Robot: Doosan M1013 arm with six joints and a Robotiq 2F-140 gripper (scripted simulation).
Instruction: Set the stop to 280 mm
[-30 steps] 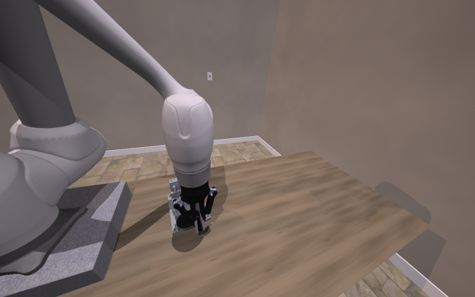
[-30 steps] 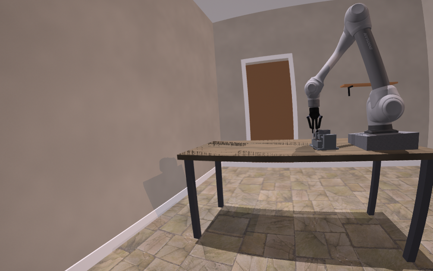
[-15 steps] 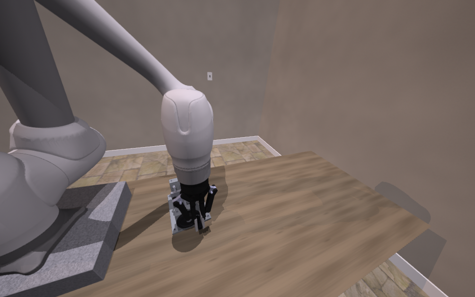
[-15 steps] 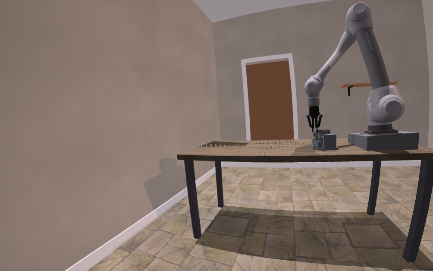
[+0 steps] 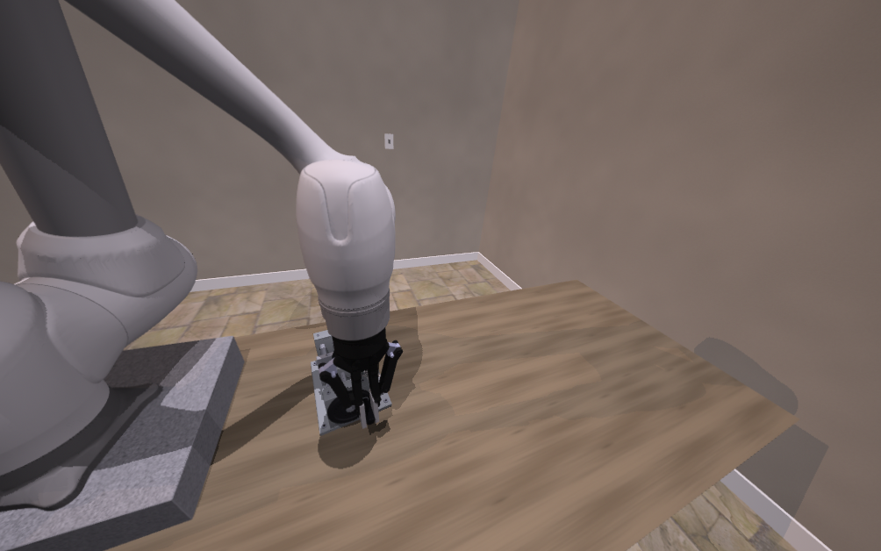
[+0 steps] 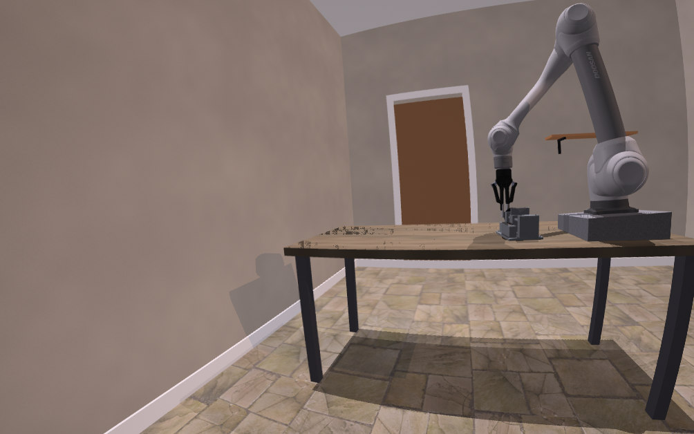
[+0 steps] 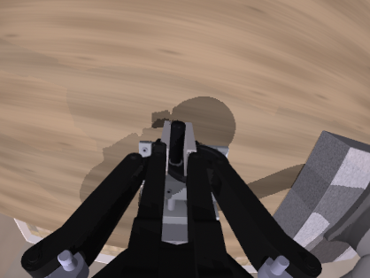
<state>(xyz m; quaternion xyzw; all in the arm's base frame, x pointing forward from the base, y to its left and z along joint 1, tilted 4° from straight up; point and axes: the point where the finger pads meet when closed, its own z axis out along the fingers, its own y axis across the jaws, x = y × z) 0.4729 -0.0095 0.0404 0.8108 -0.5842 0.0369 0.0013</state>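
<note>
Right now the handwheel is 2 cm to the left of my hand, 2 cm below it and 1 cm behind it.
</note>
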